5 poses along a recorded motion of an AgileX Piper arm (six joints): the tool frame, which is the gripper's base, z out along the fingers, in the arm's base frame.
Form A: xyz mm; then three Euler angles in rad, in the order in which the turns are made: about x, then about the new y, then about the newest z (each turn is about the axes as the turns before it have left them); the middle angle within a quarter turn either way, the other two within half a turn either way.
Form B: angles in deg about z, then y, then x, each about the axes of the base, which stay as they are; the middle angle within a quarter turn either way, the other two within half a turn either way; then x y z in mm. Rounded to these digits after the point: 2 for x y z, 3 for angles.
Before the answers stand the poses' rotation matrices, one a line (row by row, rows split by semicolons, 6 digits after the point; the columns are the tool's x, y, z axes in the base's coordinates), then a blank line. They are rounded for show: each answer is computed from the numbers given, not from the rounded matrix.
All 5 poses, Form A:
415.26 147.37 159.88 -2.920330 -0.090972 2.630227
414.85 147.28 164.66 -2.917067 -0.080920 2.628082
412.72 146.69 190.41 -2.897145 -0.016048 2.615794
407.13 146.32 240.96 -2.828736 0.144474 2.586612
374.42 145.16 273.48 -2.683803 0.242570 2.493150
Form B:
-0.868471 -0.487345 -0.090847; -0.494825 0.841060 0.218554; -0.030104 0.234761 -0.971587
-0.868175 -0.489631 -0.080832; -0.494584 0.840322 0.221915; -0.040732 0.232639 -0.971710
-0.864812 -0.501839 -0.016047; -0.490342 0.837261 0.241989; -0.108004 0.217144 -0.970146
-0.841056 -0.521437 0.143972; -0.463688 0.832003 0.304571; -0.278600 0.189404 -0.941546
-0.773692 -0.586265 0.240198; -0.457147 0.779071 0.429027; -0.438655 0.222129 -0.870770

150.701 -5.212 -167.323 415.26 147.37 159.88
150.578 -4.636 -167.136 414.85 147.28 164.66
149.874 -0.919 -165.994 412.72 146.69 190.41
148.202 8.278 -162.075 407.13 146.32 240.96
142.847 13.898 -153.771 374.42 145.16 273.48

